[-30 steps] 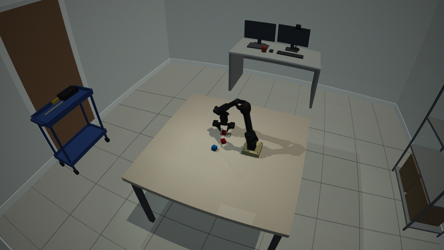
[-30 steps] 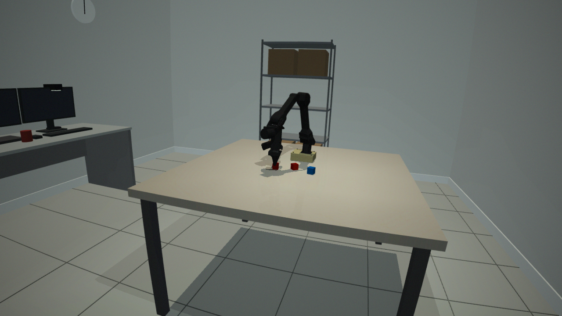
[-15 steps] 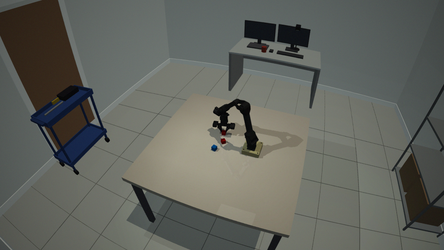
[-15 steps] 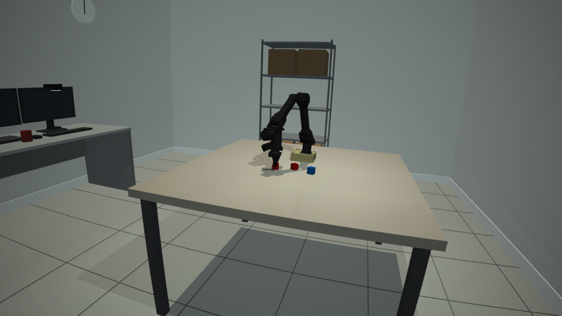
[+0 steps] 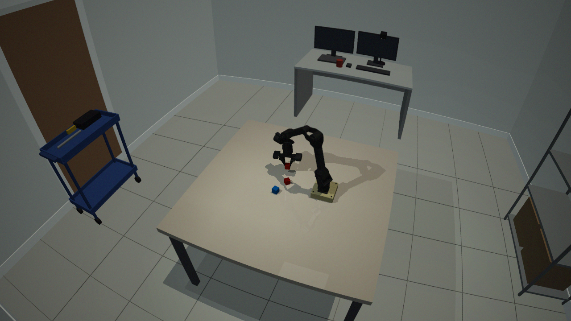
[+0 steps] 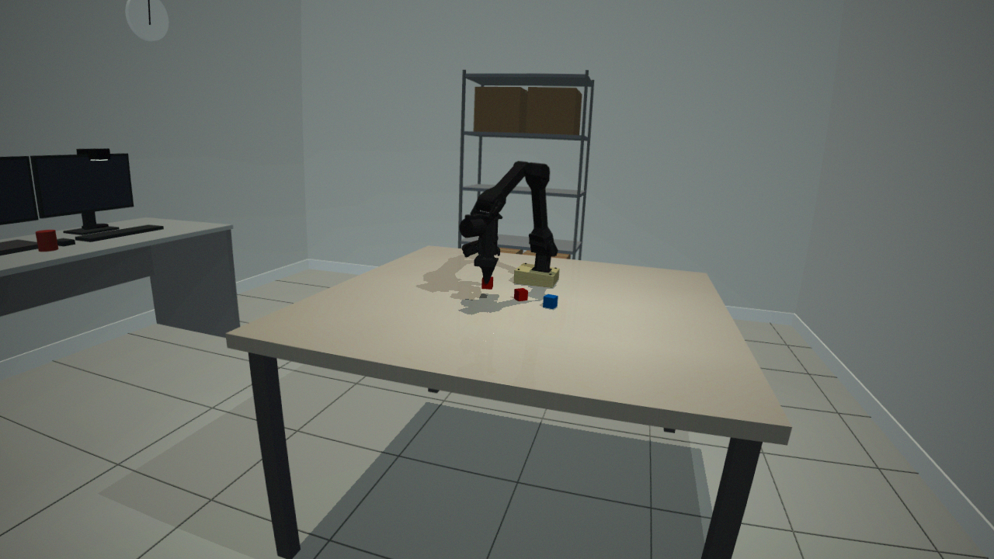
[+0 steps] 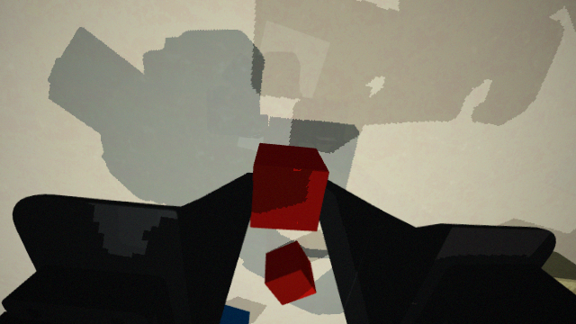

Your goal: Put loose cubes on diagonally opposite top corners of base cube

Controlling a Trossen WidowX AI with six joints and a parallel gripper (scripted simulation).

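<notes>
My gripper tip is now 210 mm to the right of the blue cube and 40 mm above it. Also, from my gripper tip: red cube (right at my gripper tip).
</notes>
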